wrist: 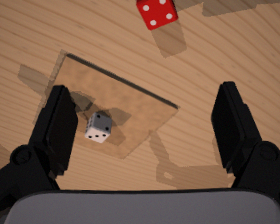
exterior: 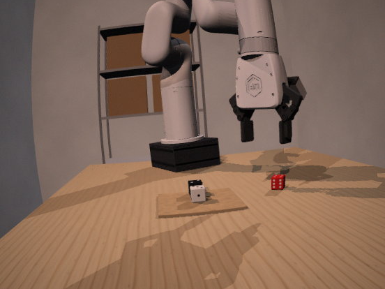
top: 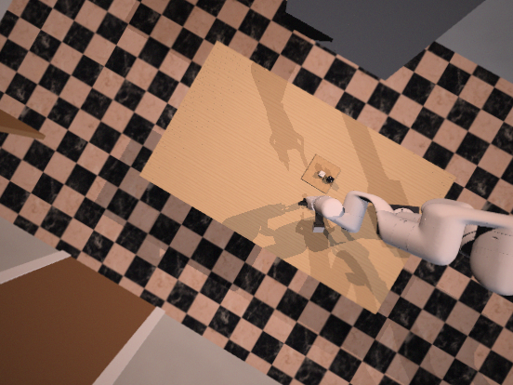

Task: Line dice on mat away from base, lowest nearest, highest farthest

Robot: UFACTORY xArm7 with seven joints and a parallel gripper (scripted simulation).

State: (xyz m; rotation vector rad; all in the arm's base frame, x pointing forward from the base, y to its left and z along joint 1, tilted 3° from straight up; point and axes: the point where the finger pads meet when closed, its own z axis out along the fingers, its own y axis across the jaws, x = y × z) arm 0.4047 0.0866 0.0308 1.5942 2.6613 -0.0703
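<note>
My hand is 9 cm above the red die and 3 cm to the right of it. Round my hand: white die (14 cm to the right, 9 cm below, 1 cm ahead); then thin mat (14 cm to the right, 10 cm below, 1 cm ahead); then black die (13 cm to the right, 9 cm below, 4 cm behind).
</note>
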